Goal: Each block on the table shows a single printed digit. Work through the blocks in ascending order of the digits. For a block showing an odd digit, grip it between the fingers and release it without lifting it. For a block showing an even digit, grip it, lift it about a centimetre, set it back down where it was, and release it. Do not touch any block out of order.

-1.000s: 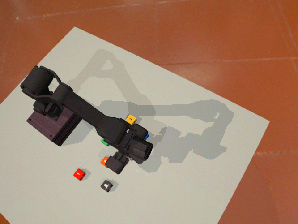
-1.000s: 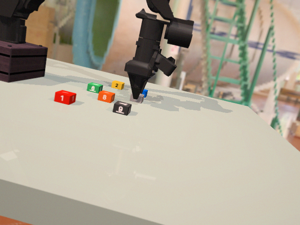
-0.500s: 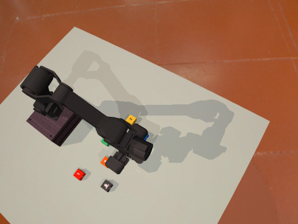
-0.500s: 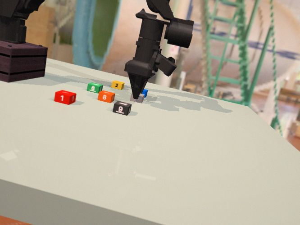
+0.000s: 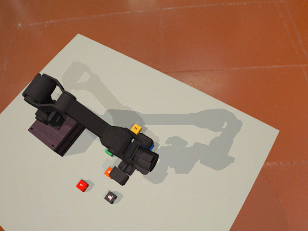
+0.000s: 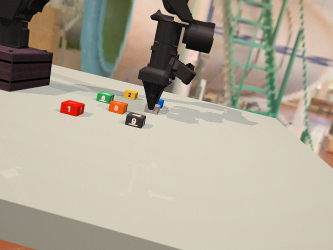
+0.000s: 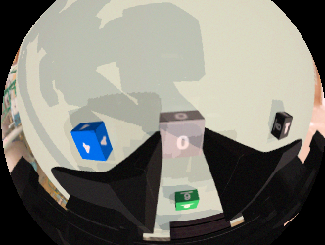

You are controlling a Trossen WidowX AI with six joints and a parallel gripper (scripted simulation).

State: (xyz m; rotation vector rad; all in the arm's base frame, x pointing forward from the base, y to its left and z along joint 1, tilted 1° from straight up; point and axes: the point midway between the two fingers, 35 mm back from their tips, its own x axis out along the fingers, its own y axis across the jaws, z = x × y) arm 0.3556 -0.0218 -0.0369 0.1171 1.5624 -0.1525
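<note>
The grey block lies right at my gripper tip. From my gripper tip the other things lie so: blue block: 8 cm to the left, 1 cm ahead; then green block: 12 cm behind, 1 cm to the left; then orange block: 8 cm behind, 7 cm to the right.
</note>
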